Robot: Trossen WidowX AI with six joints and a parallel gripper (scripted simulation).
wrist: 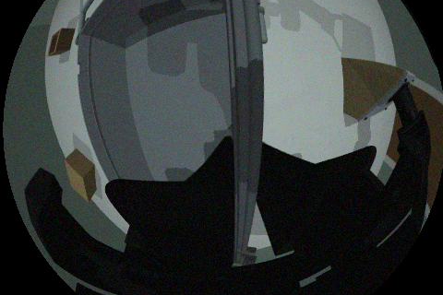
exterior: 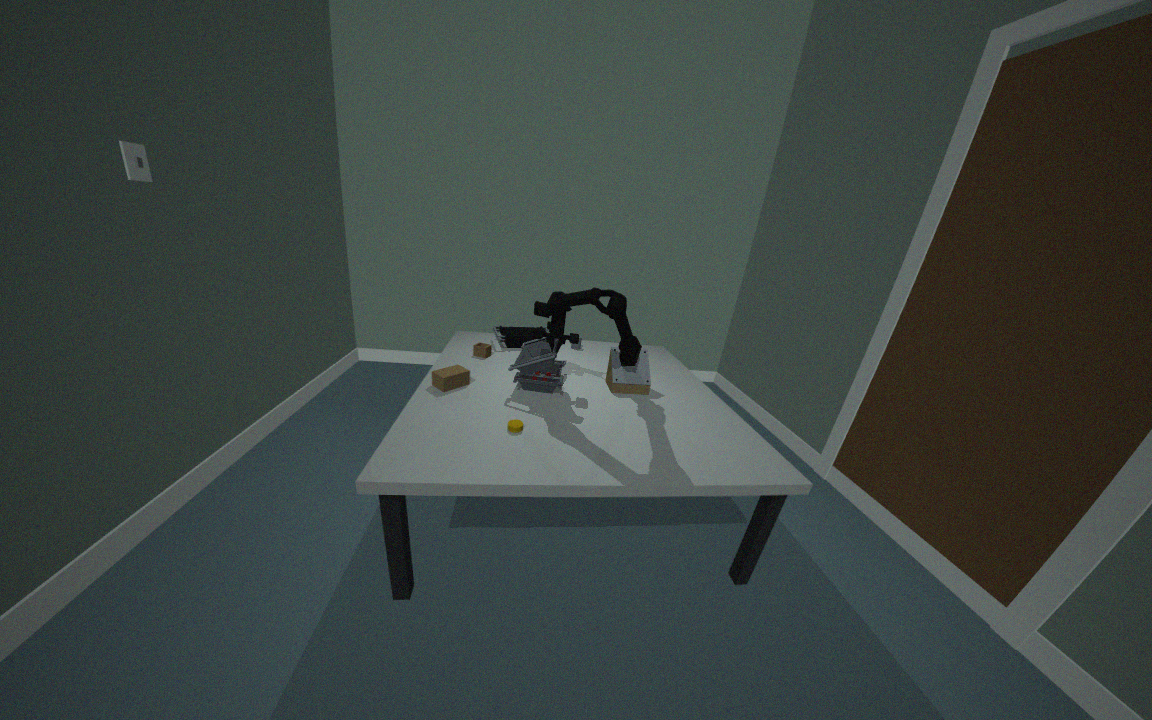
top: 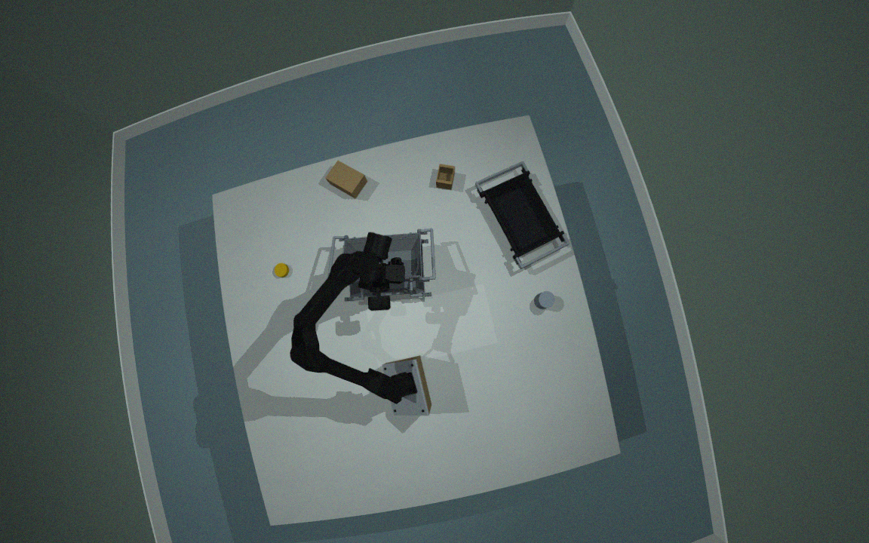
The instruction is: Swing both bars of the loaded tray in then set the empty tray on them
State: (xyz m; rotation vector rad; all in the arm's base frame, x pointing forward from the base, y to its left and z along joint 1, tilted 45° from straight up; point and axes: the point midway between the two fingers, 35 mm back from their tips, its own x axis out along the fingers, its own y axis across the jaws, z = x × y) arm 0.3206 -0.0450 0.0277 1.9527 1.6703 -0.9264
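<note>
The tray lies 7 cm ahead of my gripper tip and 2 cm to the right of it. Also, from my gripper tip: small open box 31 cm ahead, 30 cm to the right, 11 cm below; then yellow disc 17 cm ahead, 36 cm to the left, 12 cm below.
</note>
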